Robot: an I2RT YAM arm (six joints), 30 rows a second.
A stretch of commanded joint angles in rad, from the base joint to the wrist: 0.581 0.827 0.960 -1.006 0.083 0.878; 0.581 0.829 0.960 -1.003 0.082 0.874; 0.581 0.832 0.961 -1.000 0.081 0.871; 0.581 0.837 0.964 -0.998 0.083 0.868; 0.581 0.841 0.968 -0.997 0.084 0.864; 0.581 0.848 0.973 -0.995 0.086 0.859; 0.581 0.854 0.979 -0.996 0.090 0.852; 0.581 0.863 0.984 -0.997 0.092 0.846; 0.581 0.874 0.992 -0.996 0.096 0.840; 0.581 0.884 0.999 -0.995 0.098 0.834; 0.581 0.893 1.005 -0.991 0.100 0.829; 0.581 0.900 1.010 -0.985 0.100 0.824; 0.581 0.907 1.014 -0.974 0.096 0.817; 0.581 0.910 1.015 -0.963 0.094 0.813; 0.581 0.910 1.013 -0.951 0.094 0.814; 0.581 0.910 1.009 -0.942 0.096 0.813; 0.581 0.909 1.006 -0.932 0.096 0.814; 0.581 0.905 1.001 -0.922 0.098 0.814
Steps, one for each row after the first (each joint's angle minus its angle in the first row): 0.000 0.002 0.000 0.003 -0.001 -0.004; 0.000 0.005 0.001 0.006 -0.002 -0.007; 0.000 0.010 0.004 0.008 0.000 -0.010; 0.000 0.014 0.008 0.009 0.001 -0.014; 0.000 0.021 0.013 0.011 0.003 -0.019; 0.000 0.027 0.019 0.010 0.007 -0.026; 0.000 0.036 0.024 0.009 0.009 -0.032; 0.000 0.047 0.032 0.010 0.013 -0.038; 0.000 0.057 0.039 0.011 0.015 -0.044; 0.000 0.066 0.045 0.015 0.017 -0.049; 0.000 0.073 0.050 0.021 0.017 -0.054; 0.000 0.080 0.054 0.032 0.013 -0.061; 0.000 0.083 0.055 0.043 0.011 -0.065; 0.000 0.083 0.053 0.055 0.011 -0.064; 0.000 0.083 0.049 0.064 0.013 -0.065; 0.000 0.082 0.046 0.074 0.013 -0.064; 0.000 0.078 0.041 0.084 0.015 -0.064
